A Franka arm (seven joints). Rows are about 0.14 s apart.
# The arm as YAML. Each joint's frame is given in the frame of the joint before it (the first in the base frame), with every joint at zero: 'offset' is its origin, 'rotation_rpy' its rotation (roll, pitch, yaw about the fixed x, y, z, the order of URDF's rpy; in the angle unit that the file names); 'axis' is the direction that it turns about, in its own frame. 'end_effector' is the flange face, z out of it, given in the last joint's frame.
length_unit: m
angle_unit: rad
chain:
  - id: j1
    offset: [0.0, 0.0, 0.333]
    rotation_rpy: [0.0, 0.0, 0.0]
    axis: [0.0, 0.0, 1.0]
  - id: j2
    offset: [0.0, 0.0, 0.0]
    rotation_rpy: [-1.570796, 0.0, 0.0]
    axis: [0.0, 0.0, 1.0]
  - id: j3
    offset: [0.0, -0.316, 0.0]
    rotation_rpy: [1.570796, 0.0, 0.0]
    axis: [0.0, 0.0, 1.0]
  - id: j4
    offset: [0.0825, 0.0, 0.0]
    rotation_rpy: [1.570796, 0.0, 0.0]
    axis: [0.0, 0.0, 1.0]
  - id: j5
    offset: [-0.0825, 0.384, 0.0]
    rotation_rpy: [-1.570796, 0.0, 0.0]
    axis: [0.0, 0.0, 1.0]
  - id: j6
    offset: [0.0, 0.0, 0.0]
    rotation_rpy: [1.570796, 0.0, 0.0]
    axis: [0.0, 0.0, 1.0]
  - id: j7
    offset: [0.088, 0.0, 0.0]
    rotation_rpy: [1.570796, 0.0, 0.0]
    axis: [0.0, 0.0, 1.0]
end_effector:
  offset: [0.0, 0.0, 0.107]
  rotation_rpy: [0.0, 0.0, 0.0]
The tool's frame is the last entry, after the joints.
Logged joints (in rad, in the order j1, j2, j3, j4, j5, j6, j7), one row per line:
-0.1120, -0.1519, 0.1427, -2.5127, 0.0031, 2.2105, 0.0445
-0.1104, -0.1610, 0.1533, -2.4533, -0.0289, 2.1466, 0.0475
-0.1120, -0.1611, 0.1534, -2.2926, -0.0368, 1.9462, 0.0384
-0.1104, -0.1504, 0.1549, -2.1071, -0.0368, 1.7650, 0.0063
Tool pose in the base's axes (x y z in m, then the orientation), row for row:
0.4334, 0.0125, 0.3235, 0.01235, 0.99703, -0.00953, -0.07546
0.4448, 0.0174, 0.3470, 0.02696, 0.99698, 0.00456, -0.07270
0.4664, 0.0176, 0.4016, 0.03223, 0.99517, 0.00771, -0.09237
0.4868, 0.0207, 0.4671, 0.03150, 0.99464, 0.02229, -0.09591
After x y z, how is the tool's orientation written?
As a quaternion, w x y z.
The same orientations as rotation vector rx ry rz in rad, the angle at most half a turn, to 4 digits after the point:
3.1079, -0.0297, -0.2352
3.0795, 0.0141, -0.2246
3.0639, 0.0237, -0.2844
3.0636, 0.0687, -0.2954

